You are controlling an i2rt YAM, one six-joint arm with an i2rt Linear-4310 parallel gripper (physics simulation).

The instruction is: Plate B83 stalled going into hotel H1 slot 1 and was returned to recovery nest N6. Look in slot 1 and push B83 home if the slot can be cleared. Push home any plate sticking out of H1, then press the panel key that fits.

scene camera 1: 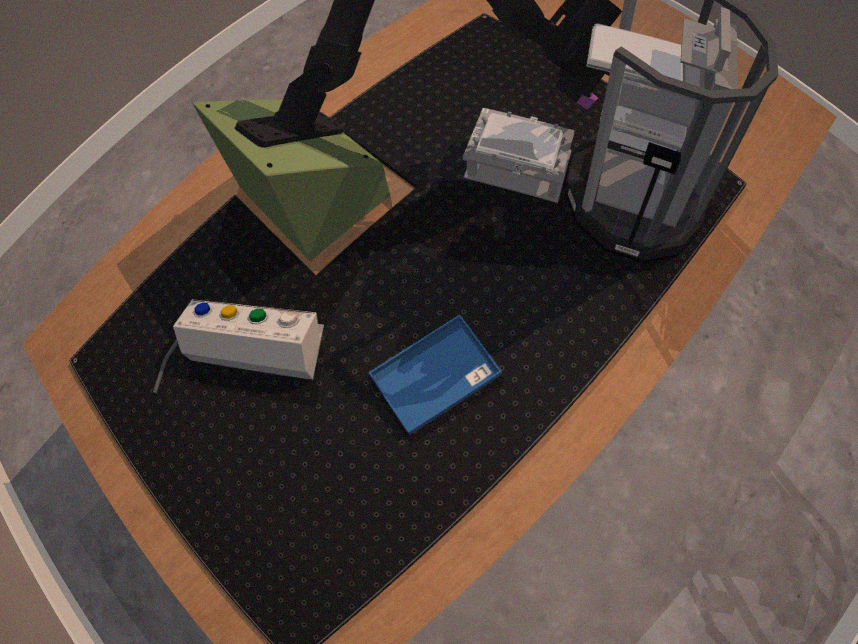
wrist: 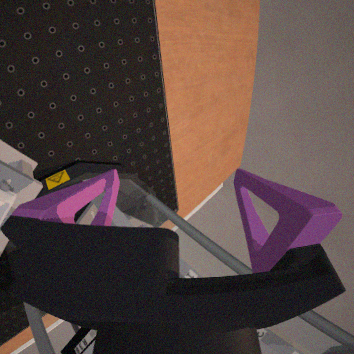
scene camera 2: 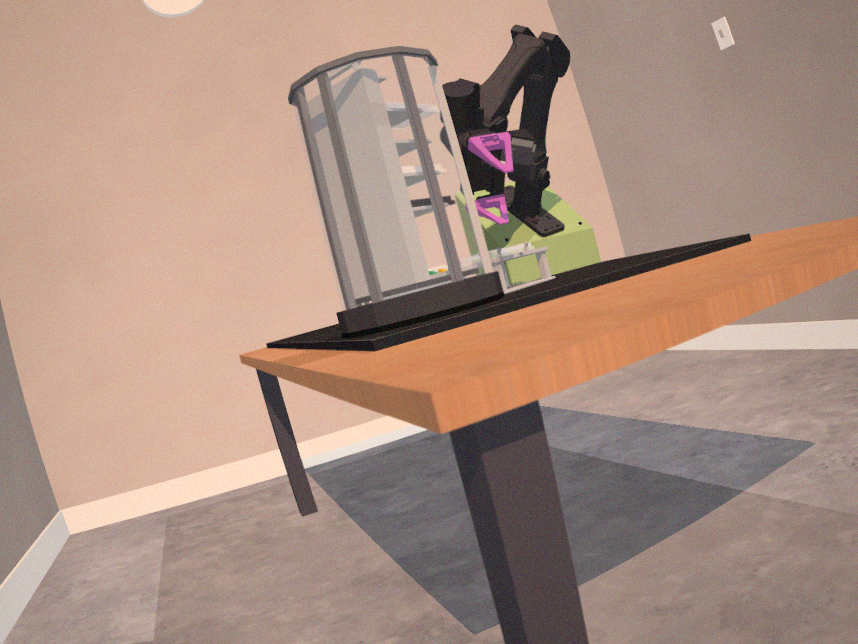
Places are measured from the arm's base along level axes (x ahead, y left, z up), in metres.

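Pixels of known places: gripper, fingertip midpoint: [wrist: 176, 174] [scene camera 2: 506, 198]; arm's base at its link origin: [scene camera 1: 290, 129] [scene camera 2: 525, 211].
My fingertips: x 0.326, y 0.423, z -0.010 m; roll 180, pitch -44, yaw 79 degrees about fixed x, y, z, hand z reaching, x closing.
Observation:
Ahead of a thing's pixels: the offset from my fingertips to its top centre. "*": to the spot under its first point. Level surfaces: height alone.
Hotel H1 {0.134 m ahead, 0.103 m right, 0.271 m up} [scene camera 1: 605, 149] [scene camera 2: 346, 201] is a grey round-framed tower with several shelves. A pale flat piece {* 0.086 m ahead, 0.204 m right, 0.253 m up} [scene camera 1: 620, 47] juts from its top left in scene view 1; I cannot tell whether it is a plate or a shelf. Slot 1's inside cannot be made out. A clear, pale plate {0.063 m back, 0.177 m right, 0.067 m down} [scene camera 1: 519, 138] lies on a low grey nest {0.063 m back, 0.177 m right, 0.065 m down} [scene camera 1: 516, 176] [scene camera 2: 547, 264] beside H1; its label is unreadable. My gripper [scene camera 2: 494, 183] [wrist: 176, 174] is open and empty beside H1, purple fingers apart. The white key panel {0.184 m back, 0.694 m right, 0.057 m down} [scene camera 1: 246, 352] has blue, yellow, green and white keys.
A blue tray {0.067 m ahead, 0.552 m right, 0.124 m down} [scene camera 1: 422, 388] marked LF lies on the black mat {0.141 m down} [scene camera 1: 332, 485]. A black sign {* 0.178 m ahead, 0.221 m right, 0.133 m up} [scene camera 1: 661, 157] on a thin post stands at H1's front. The green arm base [scene camera 1: 304, 201] [scene camera 2: 585, 242] is behind the panel. A yellow warning label {* 0.012 m ahead, 0.081 m right, 0.112 m down} [wrist: 58, 180] shows in the wrist view.

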